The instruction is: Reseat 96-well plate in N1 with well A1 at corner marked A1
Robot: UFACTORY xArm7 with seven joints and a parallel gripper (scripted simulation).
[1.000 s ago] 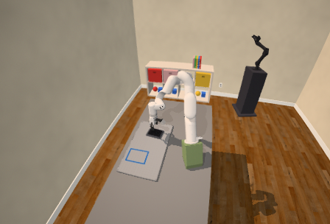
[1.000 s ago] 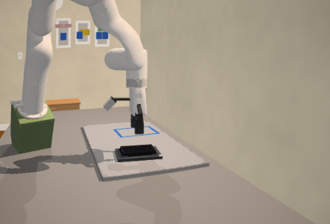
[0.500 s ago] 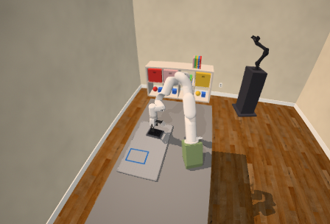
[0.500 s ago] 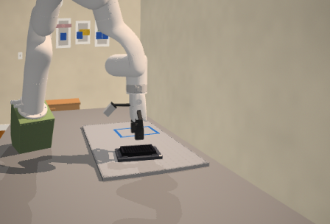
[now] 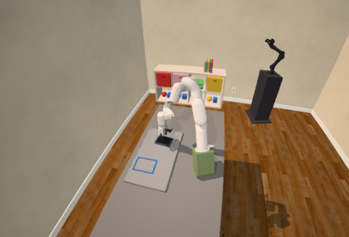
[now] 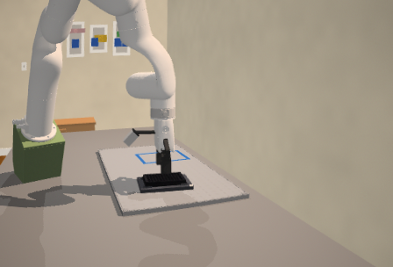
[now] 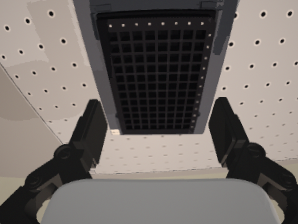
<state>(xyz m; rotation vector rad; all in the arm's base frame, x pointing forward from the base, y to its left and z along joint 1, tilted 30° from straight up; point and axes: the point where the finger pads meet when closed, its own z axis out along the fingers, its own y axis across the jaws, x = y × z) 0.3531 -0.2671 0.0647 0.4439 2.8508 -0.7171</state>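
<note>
Right now the black 96-well plate is 40 mm below my hand. Round my hand: dark plate nest N1: 60 mm below.
</note>
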